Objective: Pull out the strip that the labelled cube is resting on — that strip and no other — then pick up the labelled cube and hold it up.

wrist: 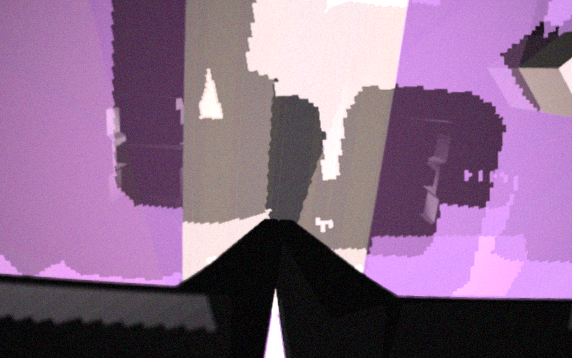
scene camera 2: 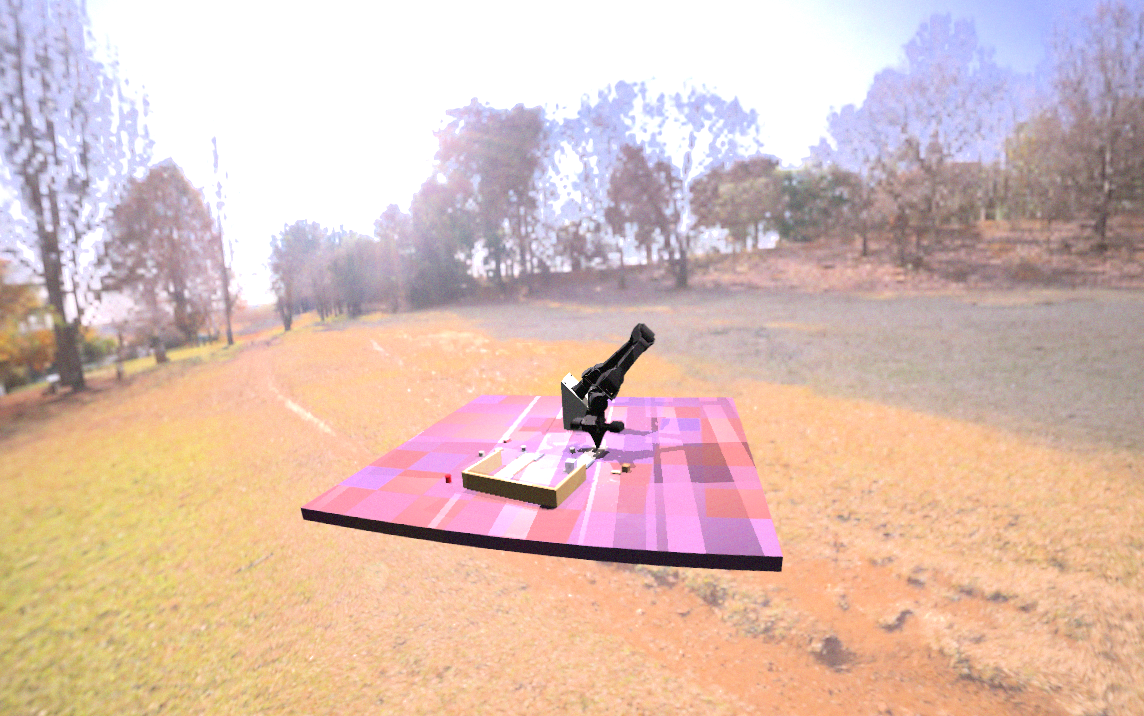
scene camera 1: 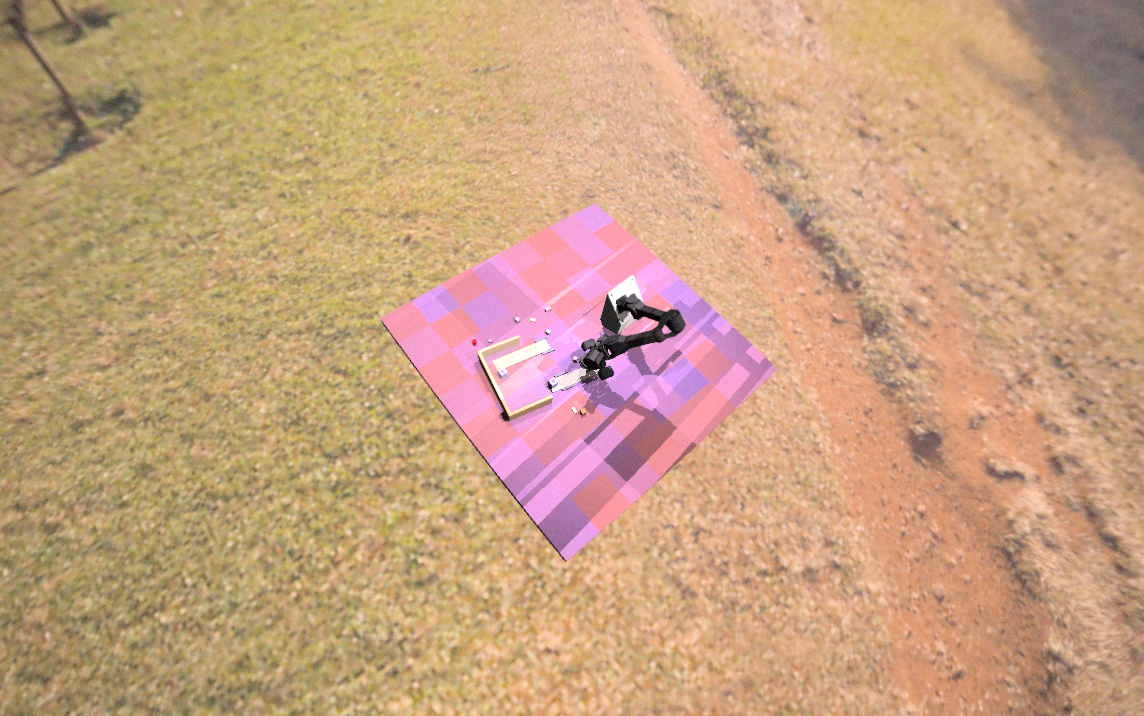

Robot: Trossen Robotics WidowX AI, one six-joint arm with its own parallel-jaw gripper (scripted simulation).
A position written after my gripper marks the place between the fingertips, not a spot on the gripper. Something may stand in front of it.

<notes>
I see my gripper (scene camera 2: 598,448) and a pale strip (wrist: 285,116).
My gripper shows as well in the wrist view (wrist: 276,234).
</notes>
